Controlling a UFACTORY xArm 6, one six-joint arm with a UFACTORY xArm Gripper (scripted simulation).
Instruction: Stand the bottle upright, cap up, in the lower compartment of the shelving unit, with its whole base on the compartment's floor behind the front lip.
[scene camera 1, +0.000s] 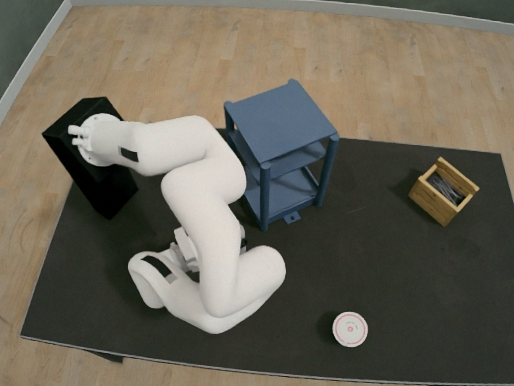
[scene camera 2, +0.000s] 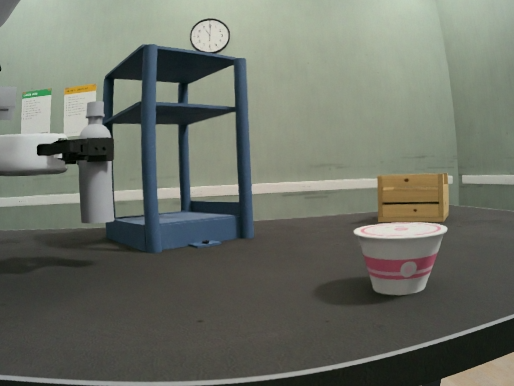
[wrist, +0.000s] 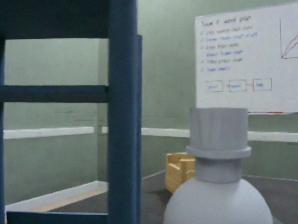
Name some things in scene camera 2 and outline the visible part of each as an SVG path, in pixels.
My gripper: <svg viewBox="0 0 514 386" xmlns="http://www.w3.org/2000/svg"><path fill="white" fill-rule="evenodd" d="M0 135L0 176L57 175L66 172L68 167L65 167L65 164L76 164L76 161L78 165L78 161L82 160L87 162L108 162L114 160L113 138L67 140L64 134Z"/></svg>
A bottle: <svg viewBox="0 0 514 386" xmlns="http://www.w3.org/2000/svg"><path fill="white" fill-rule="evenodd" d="M78 161L81 223L114 221L111 161ZM103 102L94 101L86 104L85 119L88 119L88 125L80 132L78 139L111 138L107 128L101 125L101 118L104 118Z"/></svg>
A wooden crate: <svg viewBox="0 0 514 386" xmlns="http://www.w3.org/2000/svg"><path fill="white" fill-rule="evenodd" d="M448 173L386 175L378 192L379 222L444 222L449 215Z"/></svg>
